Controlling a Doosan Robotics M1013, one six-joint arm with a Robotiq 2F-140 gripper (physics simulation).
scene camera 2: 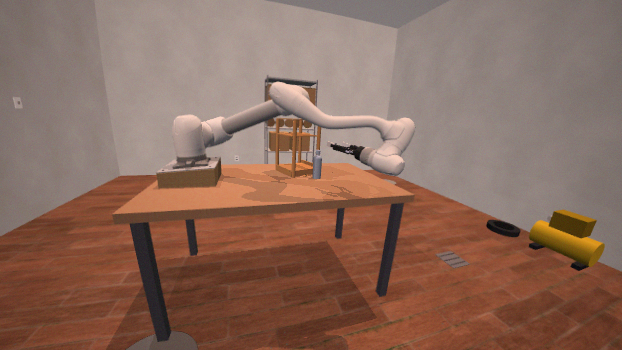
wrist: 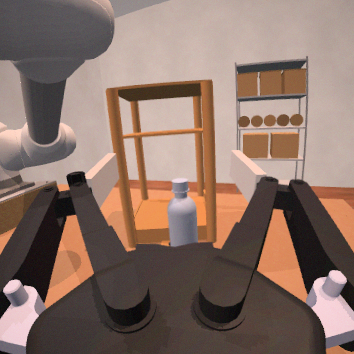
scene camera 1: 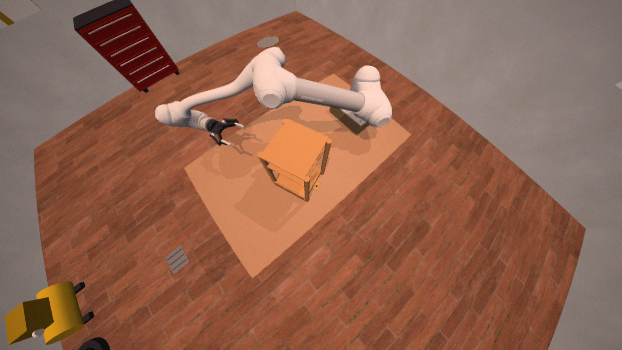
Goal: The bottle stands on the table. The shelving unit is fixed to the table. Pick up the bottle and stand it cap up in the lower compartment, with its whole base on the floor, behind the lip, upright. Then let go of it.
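Seen in the pictures: gripper, between the fingertips: [scene camera 2: 335, 143] [wrist: 173, 163] [scene camera 1: 237, 136]; arm's base, origin of its link: [scene camera 2: 193, 163] [wrist: 3, 192].
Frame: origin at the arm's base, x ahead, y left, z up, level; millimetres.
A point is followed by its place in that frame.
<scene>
The grey-blue bottle [scene camera 2: 317, 166] @[y -110, x 746, z -14 mm] [wrist: 183, 217] @[y -109, x 767, z 26 mm] stands upright, cap up, on the table [scene camera 1: 260, 250] @[y 263, x 1120, z -100 mm] [scene camera 2: 200, 197] @[y -306, x 70, z -100 mm], outside the shelving unit near its open side. It does not show in scene camera 1. The orange shelving unit [scene camera 1: 295, 150] @[y 112, x 678, z 280 mm] [scene camera 2: 294, 150] @[y -52, x 603, z 83 mm] [wrist: 209, 160] @[y 7, x 799, z 108 mm] has corner posts, a top board, a middle shelf and a raised lower floor with a lip. My gripper [scene camera 1: 235, 135] @[y -232, x 799, z 150 mm] [scene camera 2: 329, 144] @[y -232, x 799, z 150 mm] [wrist: 173, 163] @[y -232, x 799, z 150 mm] is open and empty. It is roughly level, a little higher than the cap and back from the bottle. In the wrist view the bottle appears between the fingers, farther off and lower; the palm hides its base.
The arm's base block [scene camera 2: 187, 177] @[y -136, x -11, z -45 mm] stands on the table beyond the unit. The arm [scene camera 1: 327, 95] @[y 14, x 383, z 322 mm] [scene camera 2: 252, 116] @[y -65, x 342, z 283 mm] reaches over and around the unit. A metal rack [scene camera 2: 267, 100] [wrist: 306, 110] with boxes stands by the wall. A red drawer cabinet [scene camera 1: 130, 47] and a yellow compressor [scene camera 1: 62, 312] [scene camera 2: 565, 242] stand on the floor.
</scene>
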